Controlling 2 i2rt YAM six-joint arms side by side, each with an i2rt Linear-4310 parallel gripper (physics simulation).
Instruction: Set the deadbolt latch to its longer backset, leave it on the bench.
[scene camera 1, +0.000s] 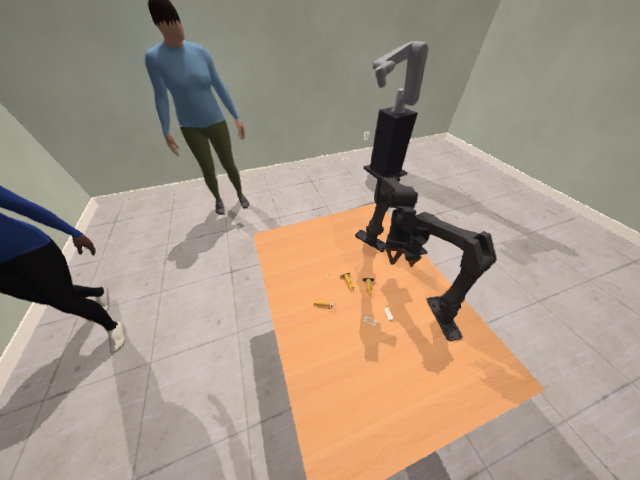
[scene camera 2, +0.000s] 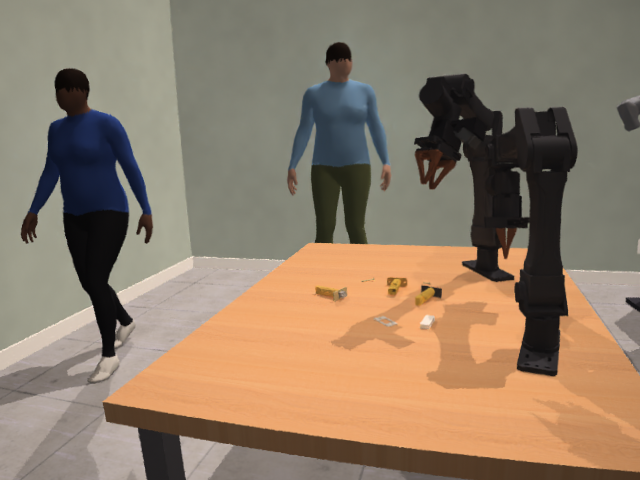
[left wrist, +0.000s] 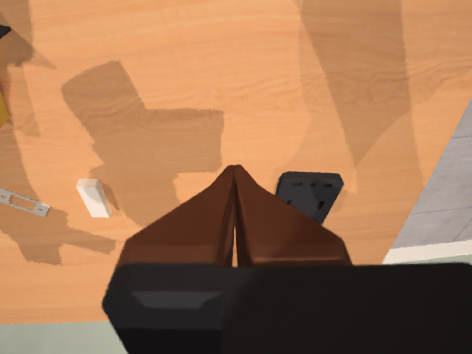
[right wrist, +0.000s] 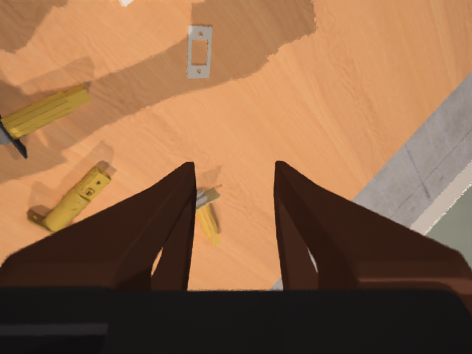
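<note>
Three yellow latch bodies lie apart on the bench (scene camera 1: 356, 392) (scene camera 2: 289, 392); I cannot tell which is the deadbolt latch. One latch with a silver end (scene camera 1: 323, 304) (scene camera 2: 327, 292) (right wrist: 208, 225) lies at the left. One latch with a brass plate (scene camera 1: 348, 282) (scene camera 2: 395, 286) (right wrist: 67, 207) lies in the middle. One latch with a black plate (scene camera 1: 369, 286) (scene camera 2: 424, 296) (right wrist: 42, 114) lies right of it. My right gripper (scene camera 2: 428, 186) (right wrist: 234, 176) is partly open, empty, high above the bench. My left gripper (scene camera 2: 505, 256) (left wrist: 234, 176) is shut on nothing, above the bench near its own base.
A silver strike plate (scene camera 2: 393, 324) (left wrist: 42, 209) (right wrist: 208, 52) and a white block (scene camera 1: 388, 313) (scene camera 2: 427, 321) (left wrist: 93, 198) lie nearer scene camera 2 than the latches. A thin small piece (scene camera 1: 327, 276) (scene camera 2: 367, 280) lies behind them. Two people stand beyond the bench.
</note>
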